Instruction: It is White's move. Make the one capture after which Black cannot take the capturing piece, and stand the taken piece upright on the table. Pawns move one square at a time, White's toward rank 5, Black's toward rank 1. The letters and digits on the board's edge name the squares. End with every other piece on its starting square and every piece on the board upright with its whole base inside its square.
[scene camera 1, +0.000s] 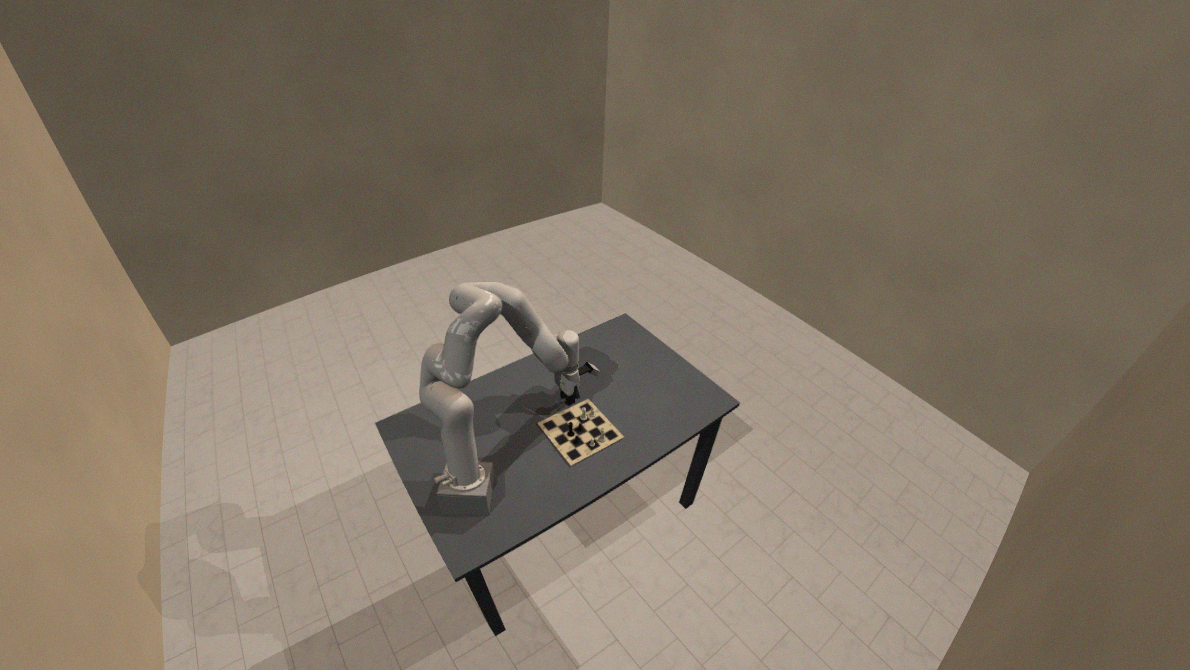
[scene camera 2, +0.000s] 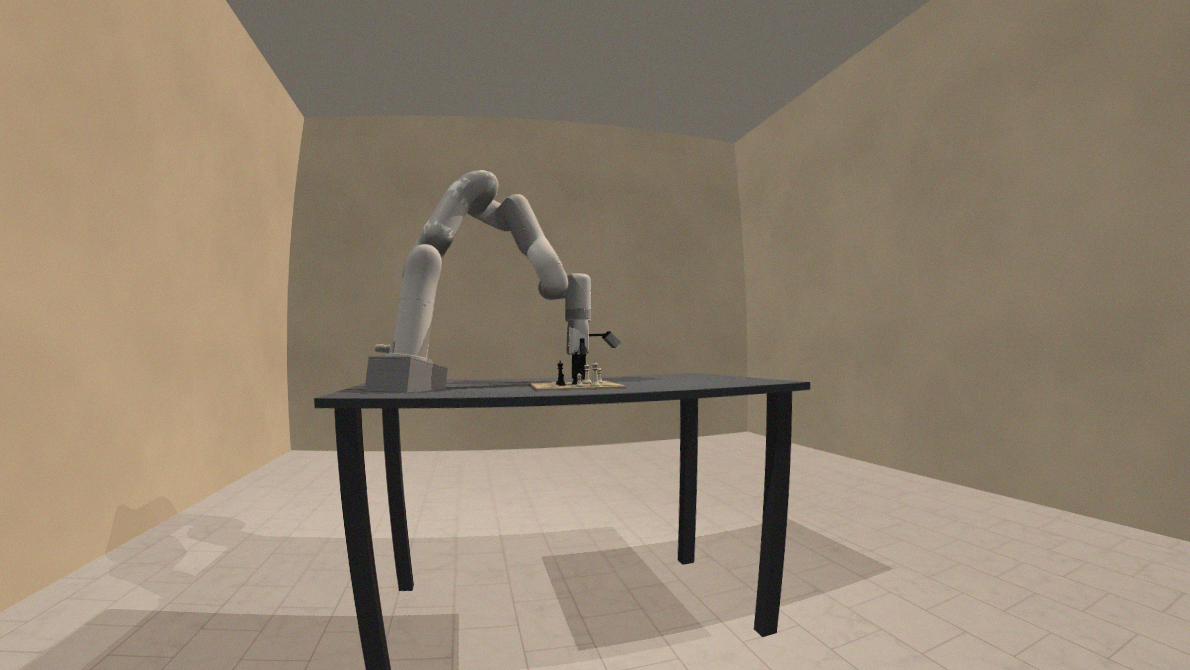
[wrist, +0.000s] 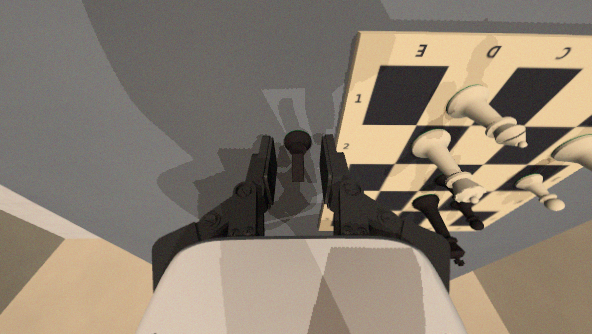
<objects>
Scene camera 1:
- chessboard: 555, 427
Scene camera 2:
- my gripper: 578, 379
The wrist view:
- my gripper: 297, 150
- chessboard: 399, 85
</objects>
